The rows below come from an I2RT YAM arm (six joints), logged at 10 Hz.
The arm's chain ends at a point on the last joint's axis. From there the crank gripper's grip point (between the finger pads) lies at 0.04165 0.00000 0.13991 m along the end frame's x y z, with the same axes.
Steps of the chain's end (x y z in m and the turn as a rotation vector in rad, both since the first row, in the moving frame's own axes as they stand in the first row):
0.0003 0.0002 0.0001 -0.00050 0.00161 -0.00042
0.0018 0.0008 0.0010 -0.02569 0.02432 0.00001
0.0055 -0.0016 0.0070 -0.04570 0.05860 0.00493
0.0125 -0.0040 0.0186 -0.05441 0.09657 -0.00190
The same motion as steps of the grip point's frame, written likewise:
0.0005 0.0003 0.0000 -0.00050 0.00161 -0.00042
0.0052 0.0044 -0.0001 -0.02569 0.02432 0.00001
0.0136 0.0050 0.0042 -0.04570 0.05860 0.00493
0.0258 0.0034 0.0137 -0.05441 0.09657 -0.00190

